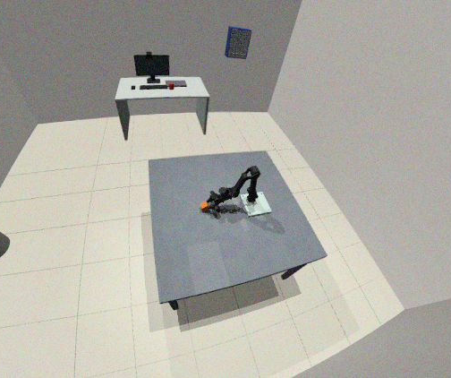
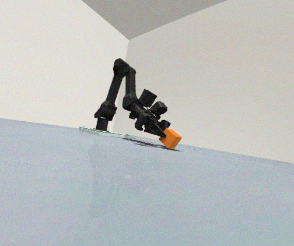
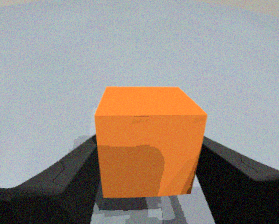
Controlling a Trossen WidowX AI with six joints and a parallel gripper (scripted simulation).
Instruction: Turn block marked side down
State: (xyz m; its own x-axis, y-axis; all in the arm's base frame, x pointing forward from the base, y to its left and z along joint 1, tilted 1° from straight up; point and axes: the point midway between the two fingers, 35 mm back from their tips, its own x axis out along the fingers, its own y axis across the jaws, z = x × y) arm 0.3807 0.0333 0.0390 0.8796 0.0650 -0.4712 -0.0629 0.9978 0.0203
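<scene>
My gripper tip is now 10 mm above the orange block.
</scene>
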